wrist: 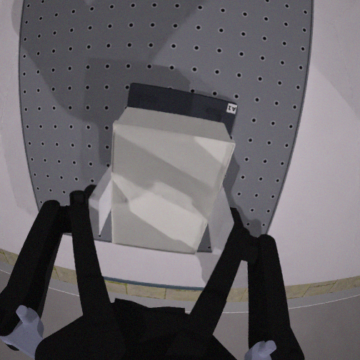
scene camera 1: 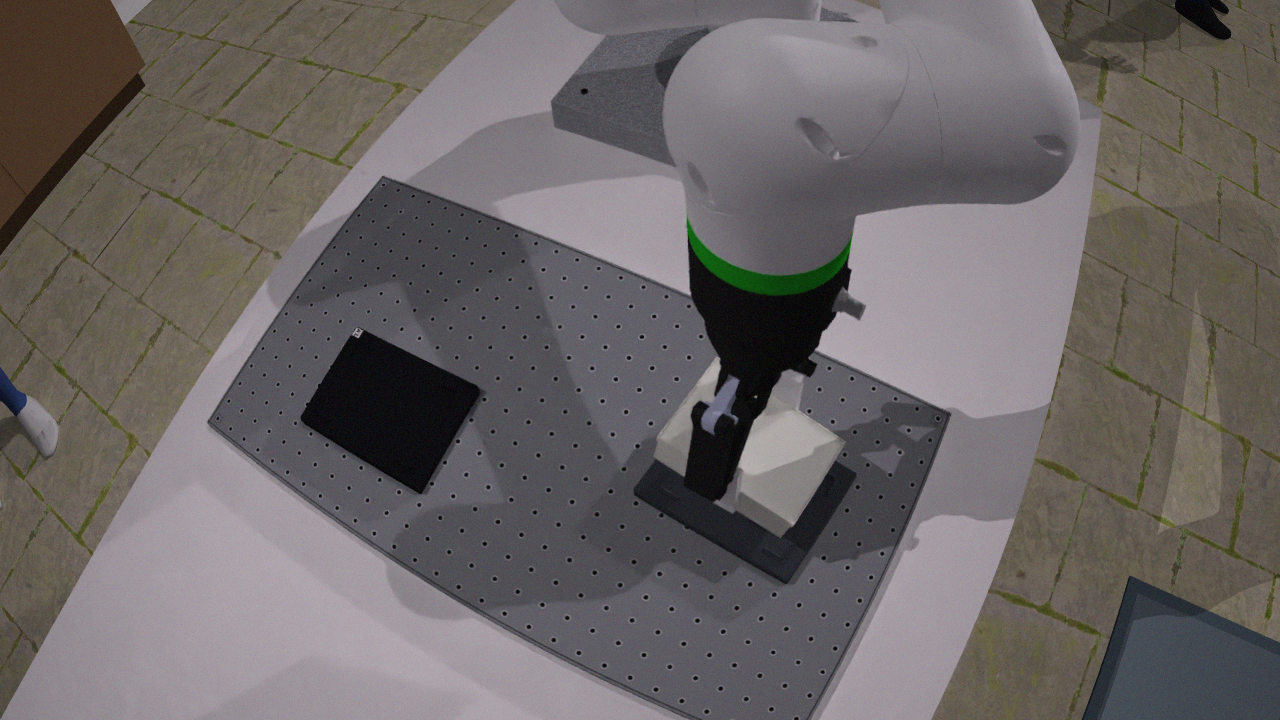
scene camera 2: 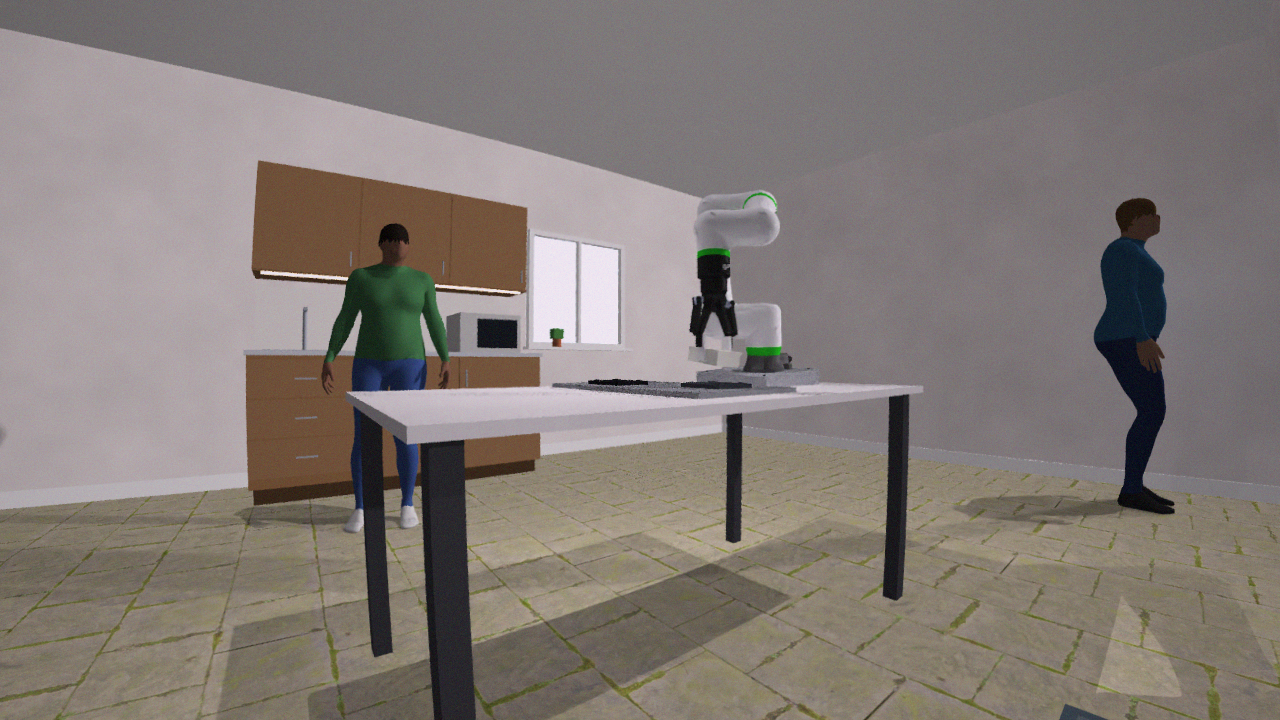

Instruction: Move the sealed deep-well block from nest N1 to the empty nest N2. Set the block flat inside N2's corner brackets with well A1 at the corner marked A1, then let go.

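Places are measured from the arm's base along level axes (x ahead, y left, z up), in centimetres.
Where they show: gripper, between the fingertips: (scene camera 1: 751, 456); arm's base, origin of its link: (scene camera 2: 763, 370).
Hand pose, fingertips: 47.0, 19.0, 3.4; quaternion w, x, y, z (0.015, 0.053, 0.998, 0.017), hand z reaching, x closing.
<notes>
Each offset is from my fingertips to the top centre of the thing, as dx, dy, dz. Level surfaces: height alone.
The off-white block @[+0.0, -0.2, +4.3] (scene camera 1: 787, 452) (scene camera 2: 716, 355) (wrist: 165, 165) is held between the pale finger pads of my gripper (scene camera 1: 751, 438) (scene camera 2: 716, 343) (wrist: 164, 183). It hangs over the dark slate nest @[-0.1, +0.2, -5.8] (scene camera 1: 689, 511) (scene camera 2: 716, 385) (wrist: 167, 98); scene camera 2 shows a gap beneath it. In the wrist view the block's edges run nearly parallel to the nest's. The A1 label (wrist: 231, 108) shows at the nest's upper right corner there. The block covers much of the nest. Its well A1 cannot be made out. A black nest @[+8.7, -34.1, -5.8] (scene camera 1: 391, 411) (scene camera 2: 617, 382) lies at the left. No N1 or N2 marking is readable.
Both nests lie on a grey perforated board @[dz -7.3] (scene camera 1: 572, 546) on the white table @[dz -8.6] (scene camera 1: 268, 555). The arm's grey base block (scene camera 1: 617, 98) stands behind the board. A person in green (scene camera 2: 393, 313) stands beyond the table, and one in blue (scene camera 2: 1132, 295) at the right.
</notes>
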